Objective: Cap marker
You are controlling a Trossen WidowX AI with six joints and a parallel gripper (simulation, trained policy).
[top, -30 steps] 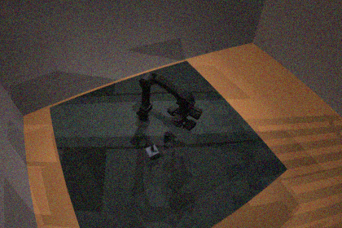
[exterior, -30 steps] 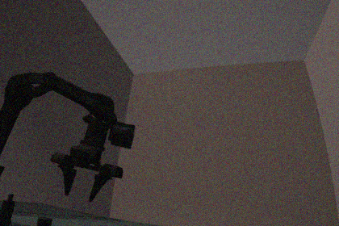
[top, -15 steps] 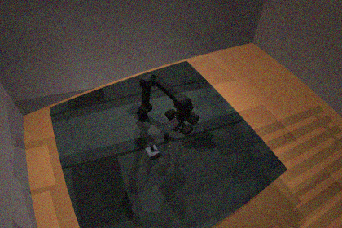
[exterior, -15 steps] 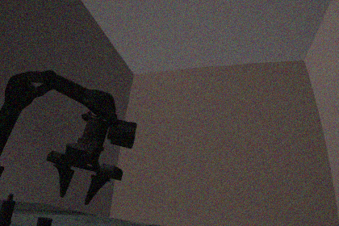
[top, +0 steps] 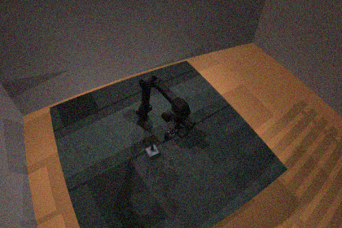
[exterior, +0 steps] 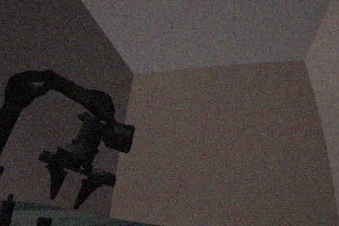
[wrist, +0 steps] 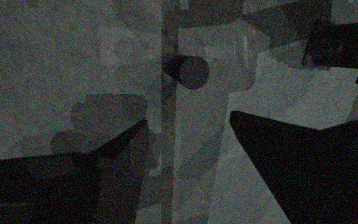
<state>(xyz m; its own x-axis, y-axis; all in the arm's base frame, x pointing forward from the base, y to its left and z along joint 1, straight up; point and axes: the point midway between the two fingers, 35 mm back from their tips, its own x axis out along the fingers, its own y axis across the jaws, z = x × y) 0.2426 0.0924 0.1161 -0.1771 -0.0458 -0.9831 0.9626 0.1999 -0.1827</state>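
Right now the dark marker cap is 6 cm below my gripper tip, 3 cm to the right of it and 1 cm behind it.
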